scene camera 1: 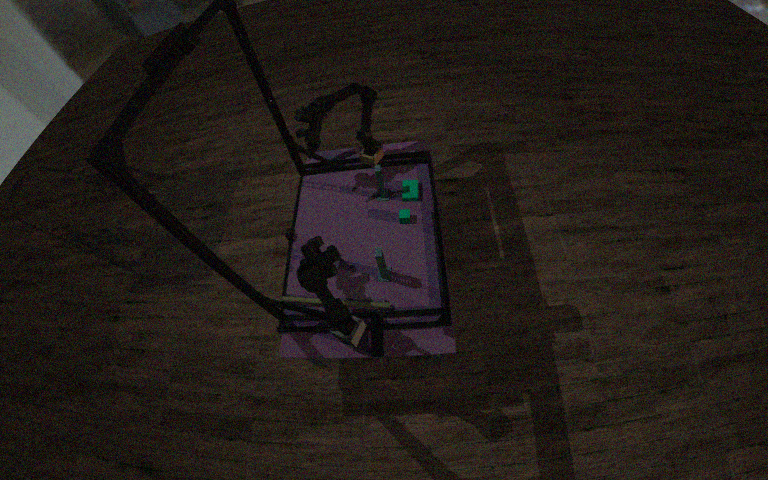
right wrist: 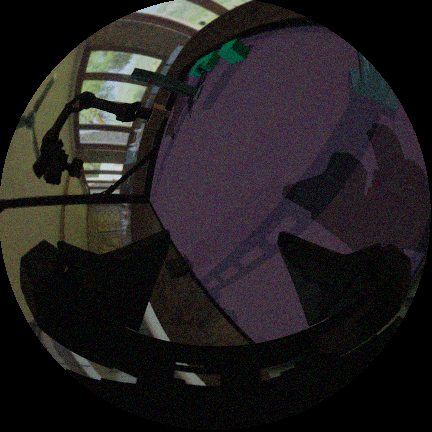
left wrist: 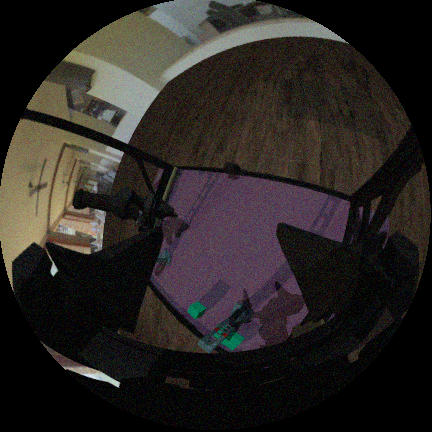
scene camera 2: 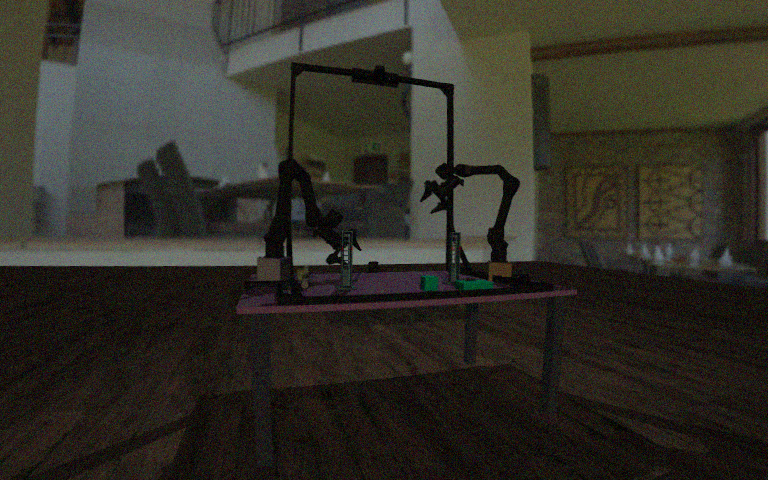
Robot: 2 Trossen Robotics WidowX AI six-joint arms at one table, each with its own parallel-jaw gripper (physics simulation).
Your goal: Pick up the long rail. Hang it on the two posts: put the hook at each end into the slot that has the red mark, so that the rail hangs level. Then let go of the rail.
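Places are measured from the left arm's base along level axes (x ahead, y left, z up), in centimetres.
Where they show: left gripper, fingertip midpoint: point(scene camera 1: 309, 158) point(right wrist: 68, 175) point(left wrist: 220, 230) point(scene camera 2: 425, 207); right gripper, fingertip midpoint: point(right wrist: 225, 236) point(left wrist: 175, 212) point(scene camera 2: 355, 258); left arm's base, origin of the base link: point(scene camera 1: 370, 151) point(right wrist: 149, 114) point(scene camera 2: 499, 262); right arm's base, origin of the base link: point(scene camera 1: 346, 325) point(left wrist: 136, 213) point(scene camera 2: 274, 257).
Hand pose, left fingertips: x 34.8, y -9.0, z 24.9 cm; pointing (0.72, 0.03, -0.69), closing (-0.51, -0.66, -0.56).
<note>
Each offset is from my left fingertips to the top centre of the thing. "spot": to the spot under its first point.
The long yellow-green rail {dx +47.5, dy +34.9, dz -28.4 cm} point(scene camera 1: 368, 304) point(left wrist: 171, 183) lies along the table's lower edge in scene camera 1, partly hidden by the right arm; its hooks are too dark to make out. Two upright grey-green posts stand on the table: the upper post {dx -14.5, dy +26.5, dz -11.6 cm} point(scene camera 1: 380, 183) point(scene camera 2: 454, 257) point(left wrist: 210, 342) and the lower post {dx +25.0, dy +48.0, dz -11.6 cm} point(scene camera 1: 380, 264) point(scene camera 2: 346, 271) point(right wrist: 372, 82). A red mark shows on the upper post in the left wrist view. My left gripper point(scene camera 2: 427, 204) point(left wrist: 220, 230) is open and empty, high above the table. My right gripper point(scene camera 2: 345, 255) point(right wrist: 225, 236) is open and empty, above the table and apart from the rail.
A green U-shaped block {dx -22.1, dy +38.8, dz -30.0 cm} point(scene camera 1: 416, 190) point(scene camera 2: 474, 284) lies beside the upper post, and a green cube {dx -5.5, dy +43.5, dz -28.0 cm} point(scene camera 1: 404, 215) point(scene camera 2: 429, 283) point(left wrist: 196, 310) point(right wrist: 235, 51) is near it. A tall black frame {spot: dx -10.6, dy -24.2, dz +36.0 cm} point(scene camera 1: 257, 73) point(scene camera 2: 451, 130) rises from the table's left side in scene camera 1.
</note>
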